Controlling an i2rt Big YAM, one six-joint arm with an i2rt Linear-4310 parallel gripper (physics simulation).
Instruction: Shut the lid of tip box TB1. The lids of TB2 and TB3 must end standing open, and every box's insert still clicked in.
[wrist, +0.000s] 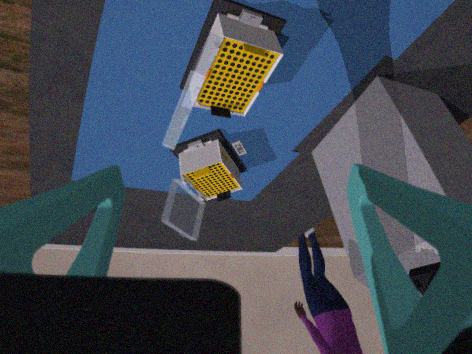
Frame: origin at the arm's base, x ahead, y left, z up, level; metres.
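Seen in the pictures: gripper, fingertip midpoint: (235, 177).
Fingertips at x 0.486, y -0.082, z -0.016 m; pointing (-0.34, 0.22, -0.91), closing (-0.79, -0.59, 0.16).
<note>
A point is followed by its place in that frame.
My gripper (235, 177) @[y -0.082, x 0.486, z -0.016 m] is open and empty, its two teal fingers at the left and right of the wrist view. The box labelled TB2 (199, 156) @[y 0.239, x 0.276, z -0.309 m] is near the middle, with its yellow insert (212, 180) @[y 0.272, x 0.229, z -0.286 m] in its top and its clear lid (183, 210) @[y 0.334, x 0.264, z -0.243 m] standing open at the lower left. A larger-looking tip box (250, 30) @[y -0.018, x 0.355, z -0.315 m] is at the top, with a yellow insert (239, 75) @[y 0.032, x 0.341, z -0.285 m] and a clear lid (177, 120) @[y 0.068, x 0.421, z -0.199 m] open on its left side. Its label is hidden, so I cannot tell which box it is. A third box does not show.
Both boxes sit in dark holders on a blue mat (130, 100) @[y 0.192, x 0.433, z -0.343 m] over a dark grey surface (62, 100) @[y 0.240, x 0.528, z -0.346 m]. A large grey block (340, 145) @[y 0.077, x 0.047, z -0.298 m] stands at the right. A figure in a purple top (337, 330) shows at the bottom, against a pale wall (270, 295).
</note>
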